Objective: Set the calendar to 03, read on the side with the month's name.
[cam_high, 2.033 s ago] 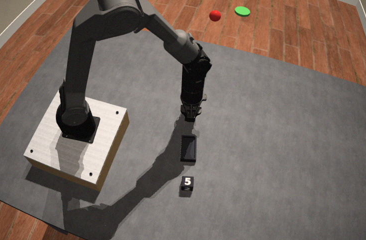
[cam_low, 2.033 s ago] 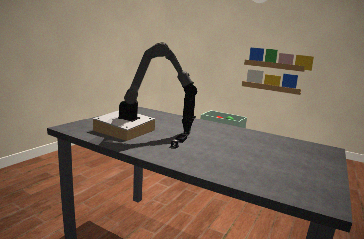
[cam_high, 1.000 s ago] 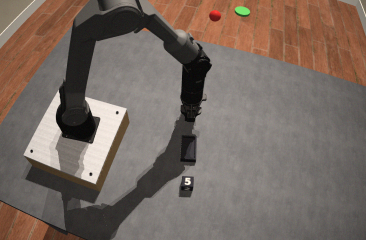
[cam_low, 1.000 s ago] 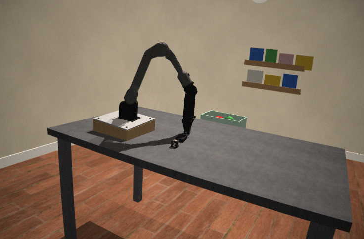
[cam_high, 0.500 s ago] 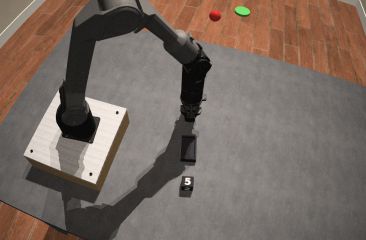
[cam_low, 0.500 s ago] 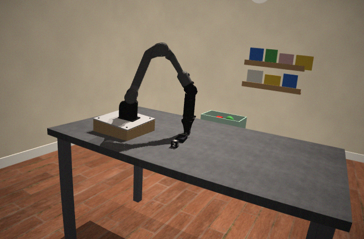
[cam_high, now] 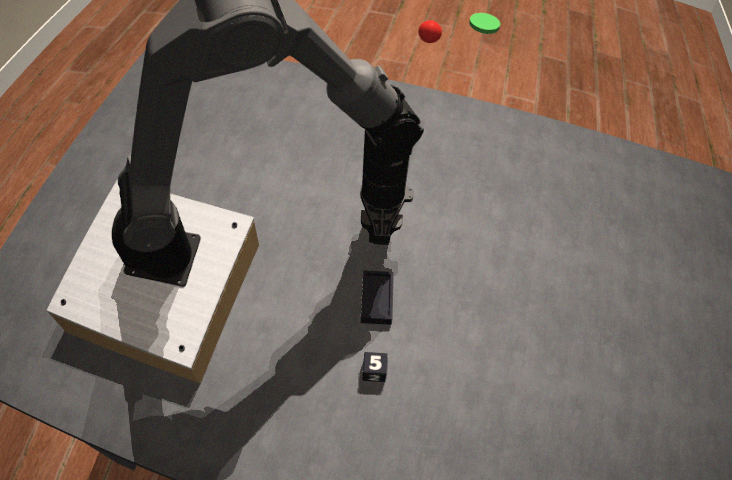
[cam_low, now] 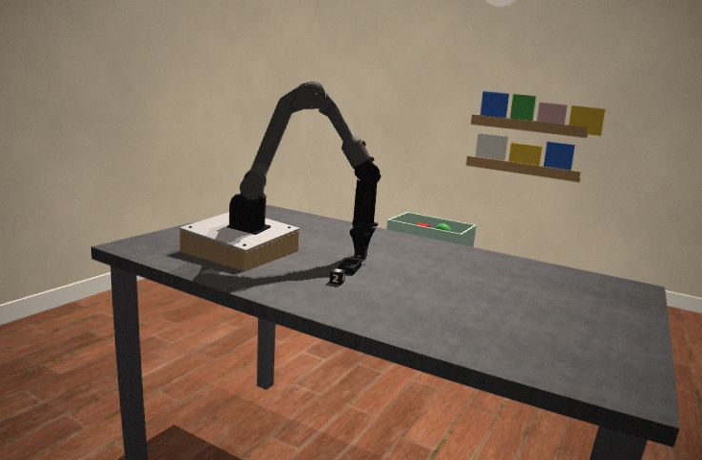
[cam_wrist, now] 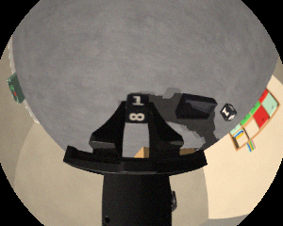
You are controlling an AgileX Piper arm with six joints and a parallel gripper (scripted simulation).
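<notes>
Right now the black cube is 210 mm to the right of my hand and 20 mm ahead of it. The rest, counted from my hand: dark tray 110 mm to the right, 10 mm below, 10 mm ahead.
</notes>
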